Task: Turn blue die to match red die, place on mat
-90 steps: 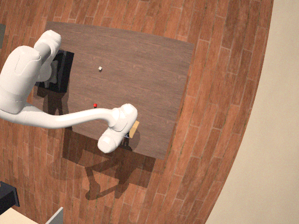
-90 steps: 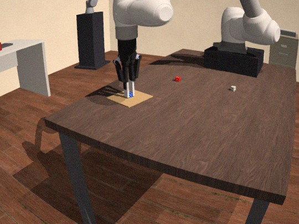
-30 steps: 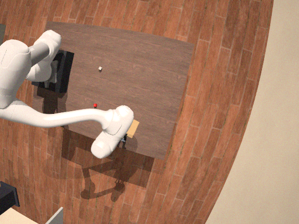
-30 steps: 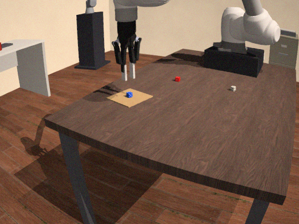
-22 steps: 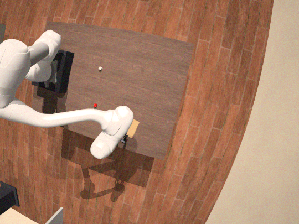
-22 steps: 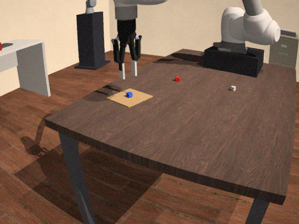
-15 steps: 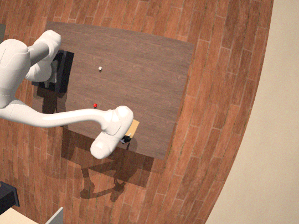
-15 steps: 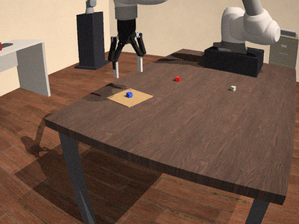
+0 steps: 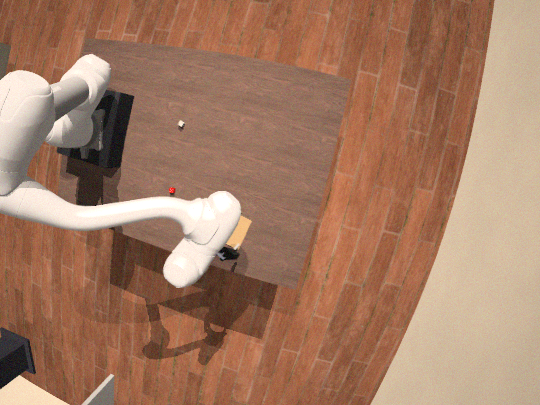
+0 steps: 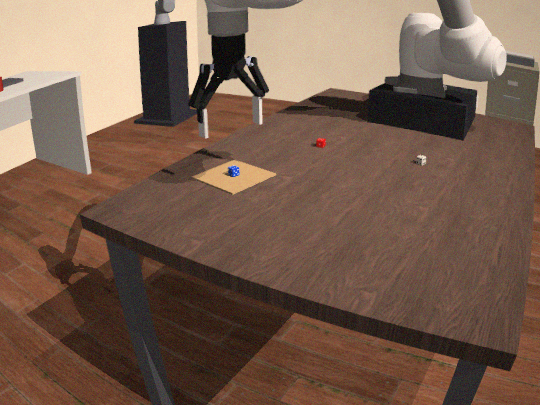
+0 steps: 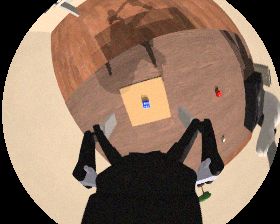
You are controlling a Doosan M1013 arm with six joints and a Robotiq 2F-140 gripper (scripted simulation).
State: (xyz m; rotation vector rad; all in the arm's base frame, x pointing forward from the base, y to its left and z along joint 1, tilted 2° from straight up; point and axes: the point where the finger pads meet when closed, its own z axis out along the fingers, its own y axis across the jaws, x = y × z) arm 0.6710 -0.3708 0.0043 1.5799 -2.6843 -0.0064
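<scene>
Right now my hand is 110 mm above the blue die. From my hand the other things lie so: white die: 420 mm to the left, 240 mm behind, 110 mm below; then tan mat: 120 mm below; then red die: 270 mm behind, 130 mm to the left, 110 mm below.
</scene>
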